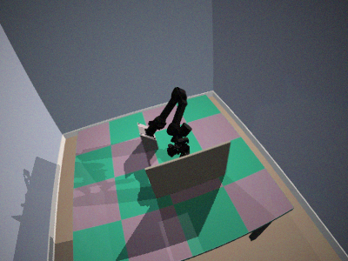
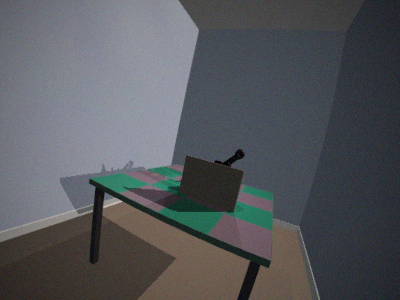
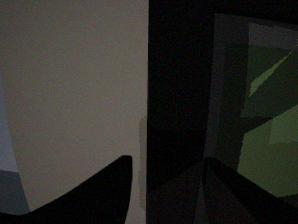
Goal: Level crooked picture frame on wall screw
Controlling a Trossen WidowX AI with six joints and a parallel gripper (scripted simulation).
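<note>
My gripper tip is now 5 cm above the picture frame and 1 cm short of it. From my gripper tip the other things lie so: wall panel (6 cm below, 2 cm ahead).
</note>
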